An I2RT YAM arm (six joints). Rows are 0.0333 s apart.
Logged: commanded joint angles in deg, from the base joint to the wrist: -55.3, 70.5, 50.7, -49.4, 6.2, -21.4; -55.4, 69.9, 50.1, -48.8, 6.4, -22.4; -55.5, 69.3, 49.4, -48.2, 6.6, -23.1; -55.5, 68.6, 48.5, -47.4, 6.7, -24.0; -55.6, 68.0, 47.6, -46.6, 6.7, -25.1; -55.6, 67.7, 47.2, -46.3, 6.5, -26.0; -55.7, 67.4, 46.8, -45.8, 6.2, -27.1; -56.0, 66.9, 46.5, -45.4, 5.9, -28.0; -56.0, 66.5, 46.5, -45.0, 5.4, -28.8; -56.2, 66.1, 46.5, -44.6, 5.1, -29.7; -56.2, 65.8, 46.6, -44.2, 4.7, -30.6; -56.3, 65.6, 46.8, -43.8, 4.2, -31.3; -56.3, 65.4, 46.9, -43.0, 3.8, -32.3; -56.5, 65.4, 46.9, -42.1, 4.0, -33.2; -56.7, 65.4, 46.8, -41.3, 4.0, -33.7
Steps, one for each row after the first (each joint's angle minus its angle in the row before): -0.1, -0.6, -0.6, 0.6, 0.2, -1.0; -0.1, -0.6, -0.7, 0.6, 0.2, -0.7; 0.0, -0.7, -0.9, 0.8, 0.1, -0.9; -0.1, -0.6, -0.9, 0.8, 0.0, -1.1; 0.0, -0.3, -0.4, 0.3, -0.2, -0.9; -0.1, -0.3, -0.4, 0.5, -0.3, -1.1; -0.3, -0.5, -0.3, 0.4, -0.3, -0.9; 0.0, -0.4, 0.0, 0.4, -0.5, -0.8; -0.2, -0.4, 0.0, 0.4, -0.3, -0.9; 0.0, -0.3, 0.1, 0.4, -0.4, -0.9; -0.1, -0.2, 0.2, 0.4, -0.5, -0.7; 0.0, -0.2, 0.1, 0.8, -0.4, -1.0; -0.2, 0.0, 0.0, 0.9, 0.2, -0.9; -0.2, 0.0, -0.1, 0.8, 0.0, -0.5
